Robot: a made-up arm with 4 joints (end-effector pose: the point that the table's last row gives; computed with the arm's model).
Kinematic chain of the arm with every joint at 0, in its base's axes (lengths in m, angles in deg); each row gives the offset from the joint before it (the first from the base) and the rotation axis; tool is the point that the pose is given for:
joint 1: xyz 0 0 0.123 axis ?
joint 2: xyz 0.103 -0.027 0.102 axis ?
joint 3: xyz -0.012 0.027 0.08 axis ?
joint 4: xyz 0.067 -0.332 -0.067 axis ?
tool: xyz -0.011 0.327 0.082
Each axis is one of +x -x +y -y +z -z.
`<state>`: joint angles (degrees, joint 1 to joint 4).
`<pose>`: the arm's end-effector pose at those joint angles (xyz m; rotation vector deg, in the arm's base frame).
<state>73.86 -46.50 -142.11 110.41</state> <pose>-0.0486 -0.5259 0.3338 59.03 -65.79 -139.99</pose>
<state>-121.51 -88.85 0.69 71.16</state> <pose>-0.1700 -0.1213 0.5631 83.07 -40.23 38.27</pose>
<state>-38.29 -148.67 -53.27 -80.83</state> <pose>-0.0993 0.2594 0.1277 95.06 -121.12 4.19</pose>
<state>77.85 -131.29 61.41 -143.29</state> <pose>-0.4358 0.2071 -0.0188 106.03 -119.57 15.51</pose>
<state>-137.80 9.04 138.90 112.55</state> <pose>0.1379 -0.4698 0.0066 3.41 7.49 -118.40</pose>
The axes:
joint 1: +y
joint 2: -x
joint 3: +y
joint 4: -z

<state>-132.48 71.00 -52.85 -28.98</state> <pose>-0.1064 -0.0269 0.0500 -110.43 -117.46 -64.22</pose>
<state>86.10 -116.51 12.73 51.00</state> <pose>0.0368 -0.0093 -0.2762 75.55 111.44 -103.21</pose>
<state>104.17 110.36 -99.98 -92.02</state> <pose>0.4270 -0.0800 -0.1098 -21.73 17.65 -156.63</pose>
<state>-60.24 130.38 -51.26 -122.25</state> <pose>-0.4748 0.2367 0.3390 -120.17 101.38 27.98</pose>
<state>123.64 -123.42 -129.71 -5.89</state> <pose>0.0219 -0.1108 0.0302 -72.68 0.27 -94.00</pose>
